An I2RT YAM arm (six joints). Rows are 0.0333 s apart.
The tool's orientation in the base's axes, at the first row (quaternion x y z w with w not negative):
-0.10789 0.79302 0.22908 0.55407
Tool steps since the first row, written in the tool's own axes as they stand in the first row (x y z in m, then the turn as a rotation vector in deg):
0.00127 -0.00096 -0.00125 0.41 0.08 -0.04
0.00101 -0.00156 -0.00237 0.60 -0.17 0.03
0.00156 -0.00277 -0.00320 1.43 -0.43 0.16
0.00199 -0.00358 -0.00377 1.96 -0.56 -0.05
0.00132 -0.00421 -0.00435 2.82 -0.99 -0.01
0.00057 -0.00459 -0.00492 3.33 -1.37 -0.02
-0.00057 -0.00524 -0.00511 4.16 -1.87 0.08
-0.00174 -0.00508 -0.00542 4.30 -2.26 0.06
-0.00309 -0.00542 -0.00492 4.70 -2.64 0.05
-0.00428 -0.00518 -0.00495 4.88 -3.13 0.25
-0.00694 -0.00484 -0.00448 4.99 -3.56 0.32
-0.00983 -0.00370 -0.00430 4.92 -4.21 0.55
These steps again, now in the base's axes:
-0.00109 -0.00134 -0.00106 -0.22 0.08 -0.35
-0.00167 -0.00242 -0.00065 -0.12 -0.08 -0.61
-0.00204 -0.00383 -0.00122 -0.20 -0.18 -1.48
-0.00233 -0.00478 -0.00166 -0.51 -0.35 -1.94
-0.00230 -0.00566 -0.00103 -0.61 -0.63 -2.86
-0.00234 -0.00633 -0.00027 -0.64 -0.93 -3.42
-0.00180 -0.00708 0.00069 -0.65 -1.25 -4.34
-0.00171 -0.00719 0.00190 -0.55 -1.59 -4.56
-0.00066 -0.00736 0.00293 -0.54 -1.89 -5.02
-0.00035 -0.00726 0.00410 -0.23 -2.20 -5.36
0.00086 -0.00696 0.00652 -0.03 -2.54 -5.59
0.00157 -0.00612 0.00943 0.46 -3.00 -5.75

